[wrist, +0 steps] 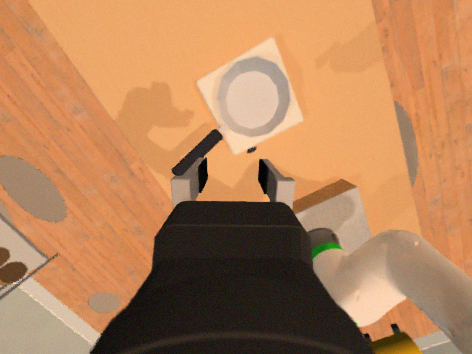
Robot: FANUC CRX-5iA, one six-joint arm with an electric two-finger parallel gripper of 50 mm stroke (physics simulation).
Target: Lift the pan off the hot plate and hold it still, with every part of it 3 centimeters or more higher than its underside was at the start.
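Places are measured from the arm's base along level axes (x ahead, y left, z up), in metres.
Pixels of known places: gripper, fingertip midpoint: (233, 169); arm's base, origin of the base link: (317, 243).
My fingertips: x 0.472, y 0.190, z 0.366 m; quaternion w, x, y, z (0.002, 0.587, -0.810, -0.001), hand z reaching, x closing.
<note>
Ahead of a thing's pixels: the offset from my fingertips to its middle. "spot": to the spot under its first point. Level surfaces: height alone.
A round grey pan {0.036 m ahead, 0.006 m left, 0.323 m down} (253, 96) with a pale inside sits on the square cream hot plate {spot: 0.008 m ahead, 0.191 m right, 0.373 m down} (293, 114). Its black handle {0.010 m back, 0.105 m left, 0.307 m down} (197, 152) points down and to the left in the wrist view, out past the hot plate's edge. A small dark knob {0.059 m back, 0.045 m right, 0.402 m down} (251, 149) shows beside the hot plate's lower edge. My gripper (233, 169) is open, with no thing between its fingers. In the view, the left finger overlaps the area by the handle's outer end, and the pan lies above the fingertips. How high the fingers are above the handle is hard to tell.
The orange table top {0.436 m down} (330, 25) lies under the hot plate, with wooden floor on both sides. The arm's pale base links (372, 280) and a grey mounting block (335, 215) are at the lower right. A rack with brown round items (12, 272) is at the lower left.
</note>
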